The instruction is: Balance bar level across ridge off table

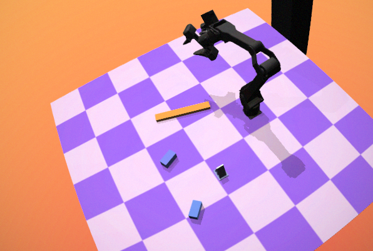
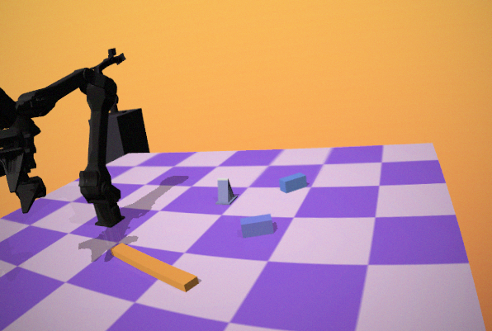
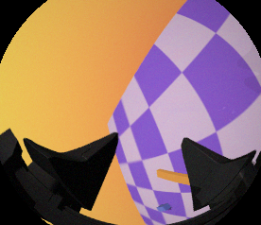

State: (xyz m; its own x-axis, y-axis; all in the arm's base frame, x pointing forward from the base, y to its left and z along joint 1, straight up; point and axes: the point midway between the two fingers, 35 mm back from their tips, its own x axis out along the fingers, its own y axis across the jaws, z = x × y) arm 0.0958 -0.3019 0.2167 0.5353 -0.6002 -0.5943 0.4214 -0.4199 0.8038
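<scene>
My gripper tip is now 140 mm short of the orange bar, 150 mm to the right of it and 190 mm above it.
</scene>
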